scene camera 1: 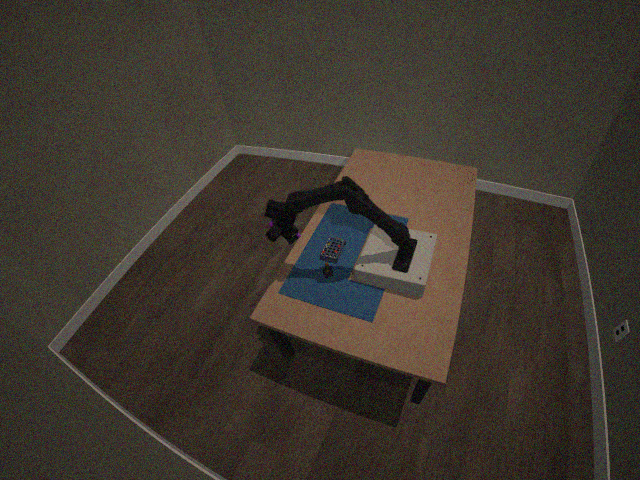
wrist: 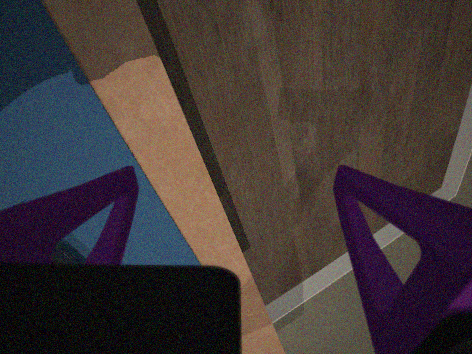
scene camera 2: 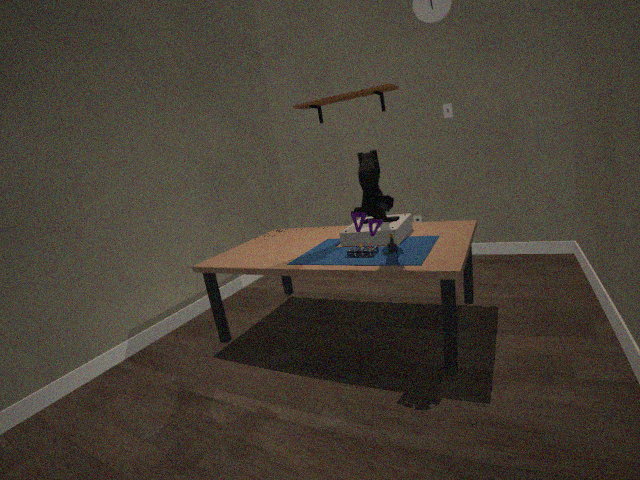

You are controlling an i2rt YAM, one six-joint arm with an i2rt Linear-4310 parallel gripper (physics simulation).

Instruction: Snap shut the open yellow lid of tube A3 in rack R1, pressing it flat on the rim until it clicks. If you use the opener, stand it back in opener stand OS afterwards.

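Where they show: gripper, fingertip midpoint: point(scene camera 1: 282, 237) point(wrist: 235, 176) point(scene camera 2: 365, 234); arm's base at its link origin: point(scene camera 1: 405, 254).
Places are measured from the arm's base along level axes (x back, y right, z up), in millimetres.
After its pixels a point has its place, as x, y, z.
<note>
Rack R1 point(scene camera 1: 328, 258) {-355, -73, -79} point(scene camera 2: 362, 254) {-382, -32, -73} is a small dark rack with tiny coloured lids, standing on the blue mat. Tube A3 and its yellow lid are too small to make out in the scene views; neither shows in the wrist view. A small dark stand point(scene camera 1: 327, 270) {-316, -164, -46} point(scene camera 2: 392, 247) {-337, -166, -54}, seemingly opener stand OS, is beside the rack, with an upright orange-tipped piece in it. My gripper point(scene camera 1: 284, 231) {-547, -131, 67} point(scene camera 2: 366, 232) {-547, -131, 67} point(wrist: 235, 176) {-547, -131, 67} is wide open with purple fingers and nothing between them. It hangs above the table's long edge, off to the side of the rack.
The blue mat point(scene camera 1: 336, 304) {-218, -297, -82} point(scene camera 2: 320, 255) {-369, 202, -82} lies on the wooden table point(scene camera 1: 413, 180) {-105, 670, -85} point(scene camera 2: 248, 253) {-330, 711, -84}. A white box-like base point(scene camera 1: 392, 282) {-17, -143, -29} point(scene camera 2: 361, 237) {-196, 45, -41} is under the arm, beside the mat. A wall shelf point(scene camera 2: 346, 97) is high behind the arm.
</note>
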